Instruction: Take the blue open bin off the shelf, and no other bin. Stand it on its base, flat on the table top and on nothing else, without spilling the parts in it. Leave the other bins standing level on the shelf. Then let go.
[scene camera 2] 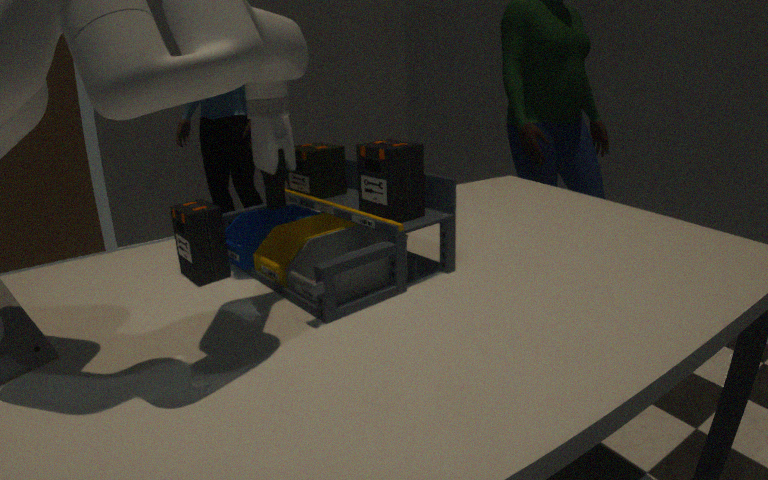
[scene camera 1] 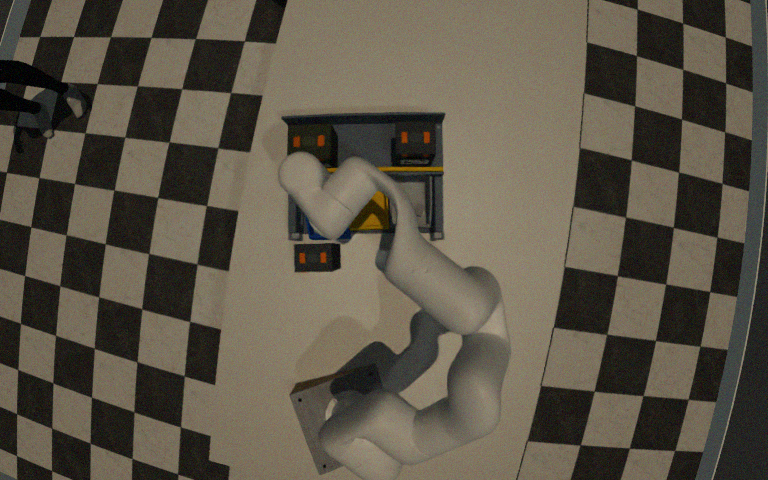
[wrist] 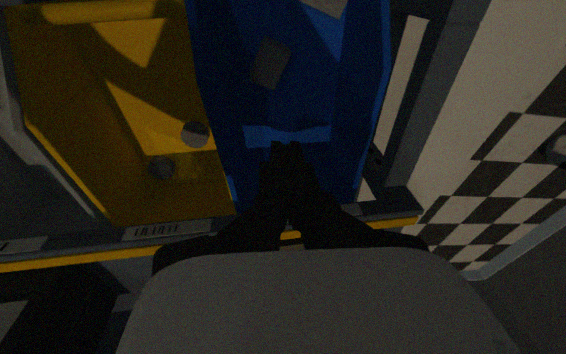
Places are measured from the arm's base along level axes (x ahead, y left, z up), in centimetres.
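Where they show: gripper, fingertip midpoint: (scene camera 2: 276, 207) (wrist: 282, 161).
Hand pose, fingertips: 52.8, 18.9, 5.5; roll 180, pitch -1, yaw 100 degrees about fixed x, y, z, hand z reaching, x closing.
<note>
Each offset is from my fingertips to the top centre of the thing, as dx, dy, dz. "spot": to the spot under its first point.
The blue open bin {-1.5, +0.7, -1.1} (scene camera 1: 314, 231) (scene camera 2: 246, 229) (wrist: 300, 107) stands in the left bay of the shelf (scene camera 1: 365, 117) (scene camera 2: 448, 249) (wrist: 429, 107), upright. In the wrist view a grey part {-3.3, -1.0, -6.8} (wrist: 270, 62) lies in it, with another pale part {spot: -7.8, +1.7, -6.7} (wrist: 327, 5) at the view's top edge. My gripper (scene camera 2: 275, 204) (wrist: 282, 161) is shut and empty, pointing down at the rear portion of the blue bin, near the yellow-edged rail. Whether the tips touch the bin is too dark to tell. The yellow bin {+3.4, -8.3, -2.0} (scene camera 1: 374, 219) (scene camera 2: 276, 249) (wrist: 180, 202) stands right beside it. The arm hides much of the blue bin in scene camera 1.
The grey bin {+6.7, -18.4, -2.0} (scene camera 1: 415, 195) (scene camera 2: 334, 249) stands beyond the yellow one. A black box {-14.9, -1.0, +3.1} (scene camera 1: 312, 258) (scene camera 2: 201, 243) stands on the table in front of the blue bin. Two more black boxes, one behind the blue bin {+9.7, +5.9, +9.8} (scene camera 2: 321, 169) and one at right (scene camera 1: 416, 144) (scene camera 2: 390, 181), stand on the rear shelf board.
</note>
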